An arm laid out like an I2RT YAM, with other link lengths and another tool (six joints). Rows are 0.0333 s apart.
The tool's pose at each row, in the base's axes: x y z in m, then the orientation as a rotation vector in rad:
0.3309, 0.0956, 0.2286, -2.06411, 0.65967, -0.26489
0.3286, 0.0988, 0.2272, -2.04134, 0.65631, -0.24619
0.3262, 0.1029, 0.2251, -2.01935, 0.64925, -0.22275
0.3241, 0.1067, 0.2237, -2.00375, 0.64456, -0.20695
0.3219, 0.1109, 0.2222, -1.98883, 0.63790, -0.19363
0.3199, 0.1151, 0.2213, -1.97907, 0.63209, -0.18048
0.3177, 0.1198, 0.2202, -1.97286, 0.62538, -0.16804
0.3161, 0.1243, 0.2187, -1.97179, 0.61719, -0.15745
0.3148, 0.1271, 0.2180, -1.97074, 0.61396, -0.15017
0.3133, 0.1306, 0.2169, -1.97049, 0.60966, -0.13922
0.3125, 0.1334, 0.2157, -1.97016, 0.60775, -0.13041
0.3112, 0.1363, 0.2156, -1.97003, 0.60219, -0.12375
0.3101, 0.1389, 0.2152, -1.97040, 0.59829, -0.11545
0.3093, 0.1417, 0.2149, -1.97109, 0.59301, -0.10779
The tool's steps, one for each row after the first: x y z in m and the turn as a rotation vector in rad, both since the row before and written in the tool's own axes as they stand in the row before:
-0.0036, 0.0006, 0.0021, 0.01936, -0.01674, 0.01160
-0.0040, 0.0009, 0.0031, 0.01873, -0.02172, 0.01087
-0.0036, 0.0004, 0.0027, 0.01324, -0.01474, 0.00763
-0.0039, 0.0005, 0.0031, 0.01342, -0.01389, 0.00515
-0.0037, 0.0000, 0.0029, 0.00833, -0.01288, 0.00427
-0.0041, 0.0001, 0.0034, 0.00526, -0.01246, 0.00244
-0.0034, 0.0003, 0.0037, 0.00101, -0.01134, -0.00067
-0.0024, 0.0001, 0.0021, 0.00044, -0.00669, 0.00122
-0.0028, 0.0003, 0.0028, -0.00075, -0.00965, 0.00187
-0.0018, 0.0004, 0.0025, -0.00083, -0.00704, 0.00257
-0.0025, -0.0005, 0.0019, 0.00009, -0.00727, -0.00084
-0.0021, -0.0002, 0.0019, -0.00103, -0.00755, 0.00085
-0.0019, -0.0004, 0.0022, -0.00097, -0.00772, -0.00043

